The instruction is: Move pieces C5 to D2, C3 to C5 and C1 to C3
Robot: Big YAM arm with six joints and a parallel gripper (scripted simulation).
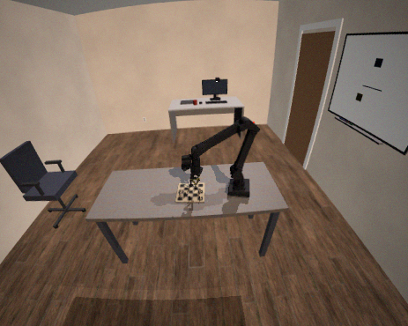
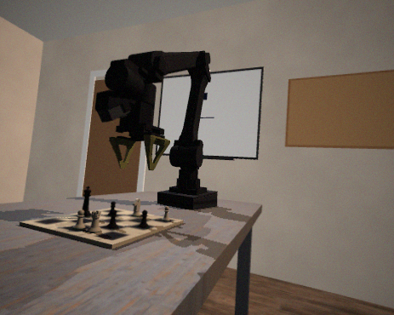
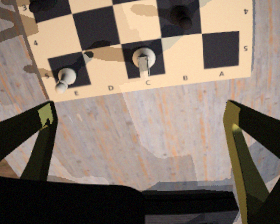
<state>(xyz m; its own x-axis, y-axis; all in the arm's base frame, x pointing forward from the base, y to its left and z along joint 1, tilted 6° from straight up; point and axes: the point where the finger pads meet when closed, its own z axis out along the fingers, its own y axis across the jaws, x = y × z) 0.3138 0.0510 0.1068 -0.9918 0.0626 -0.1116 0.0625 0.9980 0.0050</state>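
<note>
The white rook lies 13 cm ahead of my hand, 5 cm to the left of it and 10 cm below it. From my hand the other things lie so: tall black piece (7 cm ahead, 7 cm to the right, 9 cm below); chessboard (6 cm ahead, 1 cm to the left, 12 cm below).
</note>
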